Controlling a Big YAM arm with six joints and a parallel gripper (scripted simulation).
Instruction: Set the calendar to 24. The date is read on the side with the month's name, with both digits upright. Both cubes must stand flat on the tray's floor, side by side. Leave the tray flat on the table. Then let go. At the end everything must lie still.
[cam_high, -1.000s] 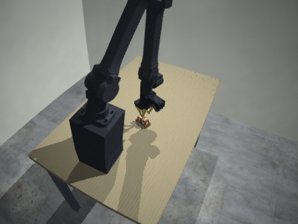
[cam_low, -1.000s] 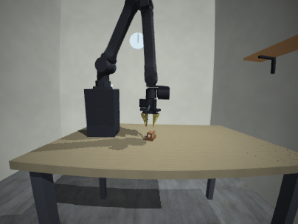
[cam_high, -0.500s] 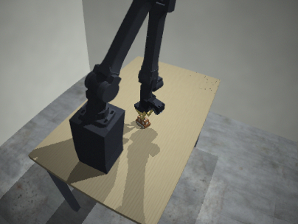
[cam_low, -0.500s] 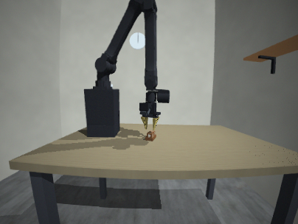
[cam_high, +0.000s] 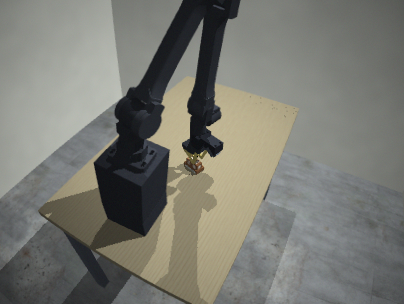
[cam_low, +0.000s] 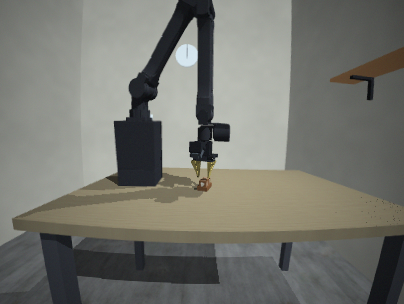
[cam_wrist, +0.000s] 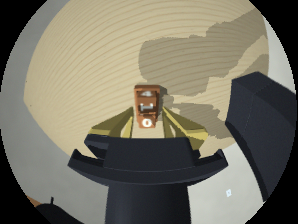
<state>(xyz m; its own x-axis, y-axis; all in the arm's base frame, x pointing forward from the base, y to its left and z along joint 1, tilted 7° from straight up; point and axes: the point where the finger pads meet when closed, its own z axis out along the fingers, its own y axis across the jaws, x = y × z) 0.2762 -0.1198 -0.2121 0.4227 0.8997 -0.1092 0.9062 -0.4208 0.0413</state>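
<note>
Now: the brown digit cube 3 cm below my hand. From my hand the other things lie so: brown tray (1 cm ahead, 1 cm to the left, 5 cm below).
</note>
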